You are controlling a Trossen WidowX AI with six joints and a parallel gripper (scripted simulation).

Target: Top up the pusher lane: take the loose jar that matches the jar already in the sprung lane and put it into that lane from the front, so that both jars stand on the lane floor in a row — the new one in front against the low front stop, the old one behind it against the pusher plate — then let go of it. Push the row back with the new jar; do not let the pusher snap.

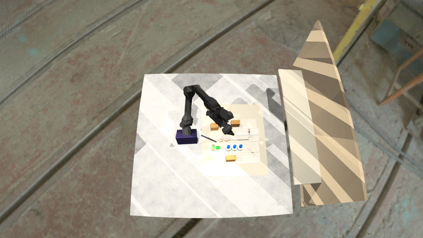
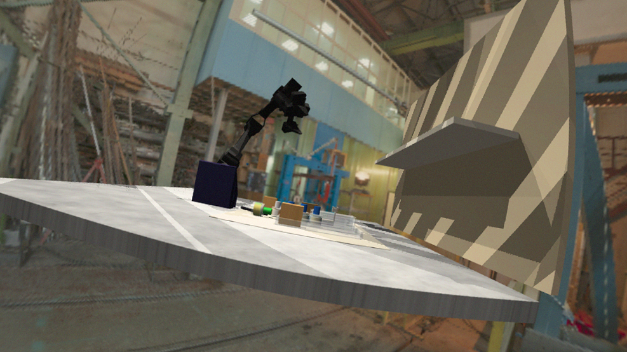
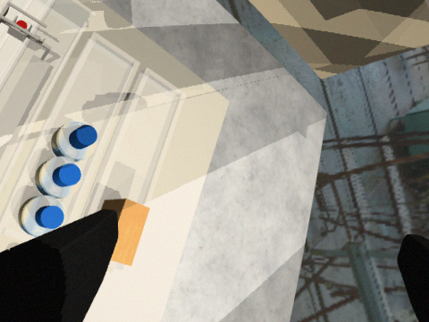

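The dark rod lies 37 cm below my gripper tip, 14 cm behind it and 8 cm to the left of it. The rest, counted from my gripper tip: orange-brown block (34 cm below, 17 cm to the left, 9 cm behind); then lane (36 cm below, 15 cm ahead, 9 cm to the left).
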